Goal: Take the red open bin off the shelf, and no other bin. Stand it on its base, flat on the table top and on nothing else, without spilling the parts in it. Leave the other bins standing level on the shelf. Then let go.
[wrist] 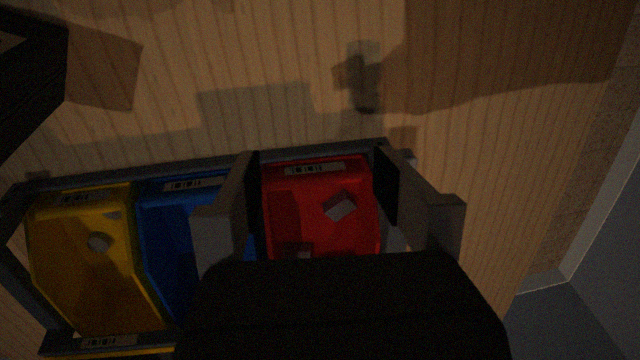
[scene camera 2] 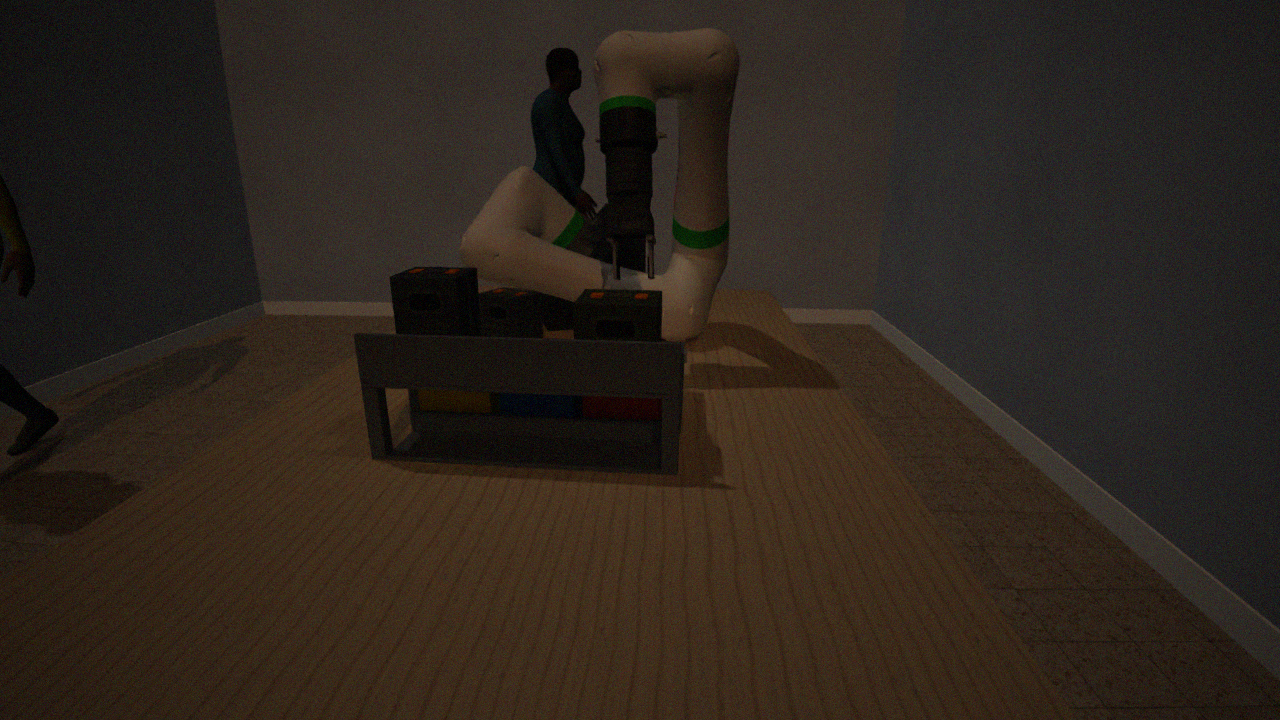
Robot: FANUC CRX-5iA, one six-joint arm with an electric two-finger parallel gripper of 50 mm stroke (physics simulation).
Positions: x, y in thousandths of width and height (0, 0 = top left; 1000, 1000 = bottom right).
Labels:
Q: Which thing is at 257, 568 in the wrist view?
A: A blue bin.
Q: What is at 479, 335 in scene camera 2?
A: My gripper.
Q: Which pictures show the blue bin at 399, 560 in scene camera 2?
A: The wrist view and scene camera 2: all of them.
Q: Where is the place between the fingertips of my gripper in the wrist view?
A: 496, 476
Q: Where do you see a red open bin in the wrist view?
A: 459, 535

